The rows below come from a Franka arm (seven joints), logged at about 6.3 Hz.
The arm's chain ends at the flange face. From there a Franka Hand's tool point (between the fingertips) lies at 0.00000 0.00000 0.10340 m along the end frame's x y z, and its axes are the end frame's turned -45 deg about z.
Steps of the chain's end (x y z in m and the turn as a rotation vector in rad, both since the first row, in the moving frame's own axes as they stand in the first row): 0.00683, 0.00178, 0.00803, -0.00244, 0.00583, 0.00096; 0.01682, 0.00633, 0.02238, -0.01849, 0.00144, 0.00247; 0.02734, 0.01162, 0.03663, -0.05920, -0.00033, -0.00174; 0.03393, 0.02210, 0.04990, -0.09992, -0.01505, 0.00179; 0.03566, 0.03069, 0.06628, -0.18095, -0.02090, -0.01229; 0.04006, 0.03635, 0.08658, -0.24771, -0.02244, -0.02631; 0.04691, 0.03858, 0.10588, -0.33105, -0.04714, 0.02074; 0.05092, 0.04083, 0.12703, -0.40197, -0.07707, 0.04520
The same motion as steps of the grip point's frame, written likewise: 0.00382, 0.00669, 0.00803, -0.00585, 0.00240, 0.00096; 0.00617, 0.01783, 0.02236, -0.01409, -0.01206, 0.00247; 0.00677, 0.03185, 0.03645, -0.04163, -0.04209, -0.00174; -0.00003, 0.04581, 0.04937, -0.06001, -0.08130, 0.00179; -0.01109, 0.05864, 0.06457, -0.11317, -0.14273, -0.01229; -0.01671, 0.07059, 0.08340, -0.15929, -0.19102, -0.02631; -0.02146, 0.08054, 0.10015, -0.20075, -0.26742, 0.02074; -0.02744, 0.08719, 0.11849, -0.22974, -0.33873, 0.04520
